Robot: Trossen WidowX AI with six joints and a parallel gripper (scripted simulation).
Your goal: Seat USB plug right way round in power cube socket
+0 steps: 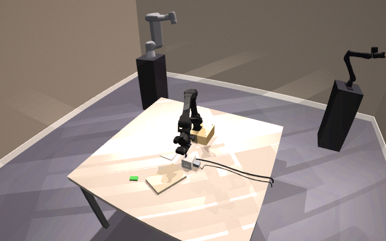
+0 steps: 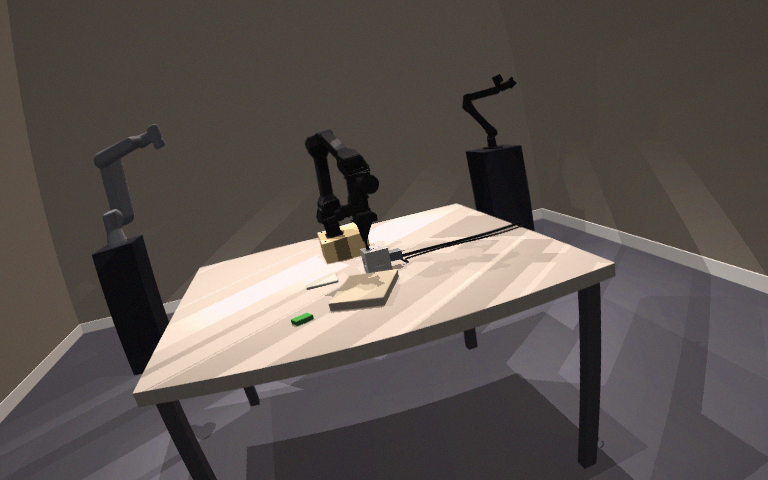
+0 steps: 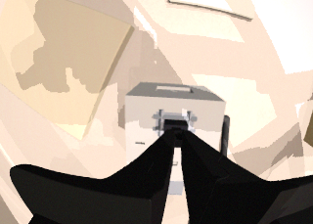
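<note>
Right now my gripper tip is 2 cm above the dark USB plug. The rest, counted from my gripper tip: thin white strip (16 cm to the right, 10 cm below, 4 cm behind); flat tan board (18 cm ahead, 9 cm below, 6 cm to the right); small green block (28 cm ahead, 26 cm to the right, 10 cm below).
</note>
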